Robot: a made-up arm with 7 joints. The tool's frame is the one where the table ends. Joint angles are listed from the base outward.
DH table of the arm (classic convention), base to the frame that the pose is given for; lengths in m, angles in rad. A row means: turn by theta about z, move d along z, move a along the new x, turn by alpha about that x. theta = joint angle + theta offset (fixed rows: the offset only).
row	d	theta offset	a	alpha
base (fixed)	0	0	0	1.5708
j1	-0.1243	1.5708	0	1.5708
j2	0	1.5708	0	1.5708
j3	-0.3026	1.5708	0	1.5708
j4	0	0	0	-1.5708
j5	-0.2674	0	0	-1.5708
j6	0	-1.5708	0	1.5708
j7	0	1.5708	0	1.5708
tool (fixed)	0	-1.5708	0	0
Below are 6 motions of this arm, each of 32 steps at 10 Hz.
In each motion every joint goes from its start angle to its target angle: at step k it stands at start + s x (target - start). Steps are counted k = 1, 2, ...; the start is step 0. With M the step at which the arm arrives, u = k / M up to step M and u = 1 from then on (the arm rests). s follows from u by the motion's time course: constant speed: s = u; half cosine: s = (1 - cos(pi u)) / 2; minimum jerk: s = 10 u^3 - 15 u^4 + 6 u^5.
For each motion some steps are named. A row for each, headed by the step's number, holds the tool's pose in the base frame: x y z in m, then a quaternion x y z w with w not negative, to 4 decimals.
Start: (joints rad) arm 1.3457 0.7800 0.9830 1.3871 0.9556 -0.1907 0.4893
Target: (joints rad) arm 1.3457 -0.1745 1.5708 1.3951 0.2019 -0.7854 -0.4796
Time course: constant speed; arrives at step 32
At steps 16, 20, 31, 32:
16: 0.2698 0.4691 0.0164 -0.0461 0.7548 -0.5869 0.2892
20: 0.3028 0.4406 -0.0103 -0.0603 0.6885 -0.6713 0.2679
31: 0.3751 0.3344 -0.0809 -0.1271 0.4972 -0.8384 0.1836
32: 0.3799 0.3229 -0.0870 -0.1350 0.4805 -0.8487 0.1748

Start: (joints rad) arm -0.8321 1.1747 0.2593 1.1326 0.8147 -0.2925 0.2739
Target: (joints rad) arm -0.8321 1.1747 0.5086 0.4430 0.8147 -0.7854 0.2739
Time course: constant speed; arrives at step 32
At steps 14, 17, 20, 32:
14: 0.0348 0.5972 -0.2175 0.2909 -0.4806 -0.1200 0.8186
17: 0.0224 0.6085 -0.2114 0.3187 -0.4849 -0.1149 0.8063
20: 0.0092 0.6188 -0.2052 0.3462 -0.4881 -0.1102 0.7936
32: -0.0497 0.6479 -0.1807 0.4524 -0.4890 -0.0946 0.7398

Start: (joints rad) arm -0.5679 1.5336 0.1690 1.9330 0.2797 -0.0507 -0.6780
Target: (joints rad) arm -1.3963 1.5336 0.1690 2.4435 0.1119 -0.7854 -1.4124
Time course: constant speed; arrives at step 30
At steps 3, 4, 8, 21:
3: 0.2126 0.3209 -0.1193 0.3319 -0.7301 -0.3445 0.4880
4: 0.2077 0.3168 -0.1241 0.3172 -0.7387 -0.3412 0.4871
8: 0.1866 0.3004 -0.1410 0.2563 -0.7705 -0.3196 0.4884
21: 0.1079 0.2518 -0.1688 0.0599 -0.8233 -0.1630 0.5404

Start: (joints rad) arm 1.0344 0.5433 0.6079 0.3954 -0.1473 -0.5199 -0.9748
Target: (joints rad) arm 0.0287 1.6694 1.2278 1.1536 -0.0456 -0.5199 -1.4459
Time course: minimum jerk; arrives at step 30
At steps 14, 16, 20, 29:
14: 0.1713 0.6263 -0.0510 -0.6560 0.5128 -0.5523 0.0415
16: 0.1181 0.6333 0.0167 -0.6726 0.5187 -0.5079 0.1435
20: 0.0669 0.5958 0.1565 -0.6479 0.5626 -0.4063 0.3140
29: 0.0744 0.5108 0.2716 -0.5614 0.6336 -0.3068 0.4350

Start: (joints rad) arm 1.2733 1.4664 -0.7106 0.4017 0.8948 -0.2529 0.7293
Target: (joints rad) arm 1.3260 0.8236 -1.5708 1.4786 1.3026 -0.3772 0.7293
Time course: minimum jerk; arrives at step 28
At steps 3, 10, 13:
3: 0.1489 0.6606 0.0388 0.2809 -0.7290 -0.0235 0.6238
10: 0.2781 0.5851 0.0228 0.1482 -0.7497 -0.1818 0.6188
13: 0.3579 0.4979 -0.0015 0.0200 -0.7467 -0.2923 0.5972

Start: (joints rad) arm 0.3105 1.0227 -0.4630 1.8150 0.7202 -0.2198 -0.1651
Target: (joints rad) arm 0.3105 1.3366 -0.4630 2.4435 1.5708 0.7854 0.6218
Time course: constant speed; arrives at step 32
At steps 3, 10, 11, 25, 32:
3: 0.2814 0.2613 -0.1296 -0.0682 -0.7693 -0.2157 0.5974
10: 0.2608 0.2471 -0.1046 -0.1779 -0.6742 -0.2819 0.6590
11: 0.2576 0.2450 -0.1013 -0.1945 -0.6583 -0.2916 0.6661
25: 0.2060 0.2155 -0.0613 -0.4298 -0.3709 -0.4149 0.7110
32: 0.1762 0.2016 -0.0457 -0.5325 -0.1858 -0.4523 0.6909

